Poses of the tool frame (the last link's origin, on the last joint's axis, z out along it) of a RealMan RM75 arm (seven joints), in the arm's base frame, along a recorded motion.
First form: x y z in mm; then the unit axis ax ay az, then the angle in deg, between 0 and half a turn.
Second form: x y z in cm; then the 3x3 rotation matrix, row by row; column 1 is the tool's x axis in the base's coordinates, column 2 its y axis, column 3 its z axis. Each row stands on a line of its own. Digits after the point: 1 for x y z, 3 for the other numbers.
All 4 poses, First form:
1: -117 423 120 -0.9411 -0.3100 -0.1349 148.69
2: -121 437 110 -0.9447 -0.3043 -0.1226 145.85
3: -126 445 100 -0.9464 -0.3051 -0.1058 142.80
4: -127 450 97 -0.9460 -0.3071 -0.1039 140.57
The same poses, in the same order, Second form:
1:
-11.7 42.3 12.0
0.788 0.611 0.074
0.471 -0.676 0.567
0.397 -0.412 -0.821

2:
-12.1 43.7 11.0
0.803 0.594 0.041
0.457 -0.658 0.598
0.382 -0.462 -0.800

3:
-12.6 44.5 10.0
0.813 0.583 -0.005
0.455 -0.629 0.630
0.364 -0.514 -0.776

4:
-12.7 45.0 9.7
0.814 0.581 -0.021
0.449 -0.605 0.657
0.369 -0.544 -0.753

